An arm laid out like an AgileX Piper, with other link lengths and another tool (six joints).
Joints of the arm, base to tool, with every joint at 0 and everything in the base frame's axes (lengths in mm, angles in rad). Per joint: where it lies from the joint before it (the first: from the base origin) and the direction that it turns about. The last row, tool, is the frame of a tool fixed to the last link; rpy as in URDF.
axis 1: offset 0 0 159.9 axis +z
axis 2: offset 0 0 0 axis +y
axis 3: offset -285.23 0 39 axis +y
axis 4: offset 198.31 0 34.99 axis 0.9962 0 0.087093
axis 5: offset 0 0 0 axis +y
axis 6: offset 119.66 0 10.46 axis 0.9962 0 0.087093
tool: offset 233.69 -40 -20.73 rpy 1.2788 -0.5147 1.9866
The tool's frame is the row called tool.
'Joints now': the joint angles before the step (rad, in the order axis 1, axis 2, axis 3, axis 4, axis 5, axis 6). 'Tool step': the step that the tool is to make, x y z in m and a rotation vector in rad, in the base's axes. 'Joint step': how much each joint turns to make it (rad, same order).
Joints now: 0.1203, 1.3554, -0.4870, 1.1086, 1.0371, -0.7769
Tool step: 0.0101, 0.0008, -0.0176, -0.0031, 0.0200, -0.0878
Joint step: 0.0002, 0.0374, 0.0856, 0.1120, -0.0949, -0.0849
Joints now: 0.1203, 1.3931, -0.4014, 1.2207, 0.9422, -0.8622
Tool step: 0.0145, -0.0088, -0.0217, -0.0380, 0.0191, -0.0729
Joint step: 0.0004, 0.0602, 0.0396, 0.0800, -0.0912, -0.0650
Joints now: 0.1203, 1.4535, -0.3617, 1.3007, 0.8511, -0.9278
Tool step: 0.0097, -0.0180, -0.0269, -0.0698, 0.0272, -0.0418
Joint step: 0.0002, 0.0767, 0.0098, 0.0320, -0.0885, -0.0412
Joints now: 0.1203, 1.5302, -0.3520, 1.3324, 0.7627, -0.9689
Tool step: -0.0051, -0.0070, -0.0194, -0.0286, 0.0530, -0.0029
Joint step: -0.0001, 0.0950, 0.0056, 0.0353, -0.0305, -0.0571
